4 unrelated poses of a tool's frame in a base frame.
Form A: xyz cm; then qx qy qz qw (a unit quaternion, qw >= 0).
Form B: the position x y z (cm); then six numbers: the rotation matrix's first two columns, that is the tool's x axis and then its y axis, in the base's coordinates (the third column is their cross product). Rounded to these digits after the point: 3 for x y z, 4 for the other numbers.
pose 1, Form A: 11.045 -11.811 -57.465 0.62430 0.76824 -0.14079 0.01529
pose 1, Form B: 11.045 -11.811 -57.465 -0.2200 0.9549 -0.1993 0.9635 0.1809 -0.1972
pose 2, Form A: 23.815 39.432 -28.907 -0.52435 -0.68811 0.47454 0.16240
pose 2, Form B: 23.815 39.432 -28.907 -0.3974 0.8758 -0.2742 0.5675 -0.0003 -0.8234
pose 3, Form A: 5.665 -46.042 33.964 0.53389 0.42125 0.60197 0.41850
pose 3, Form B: 5.665 -46.042 33.964 -0.0796 0.9537 0.2902 -0.0540 -0.2948 0.9540
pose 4, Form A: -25.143 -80.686 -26.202 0.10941 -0.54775 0.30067 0.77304
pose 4, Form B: -25.143 -80.686 -26.202 0.2191 0.3450 0.9127 -0.5847 0.7953 -0.1602
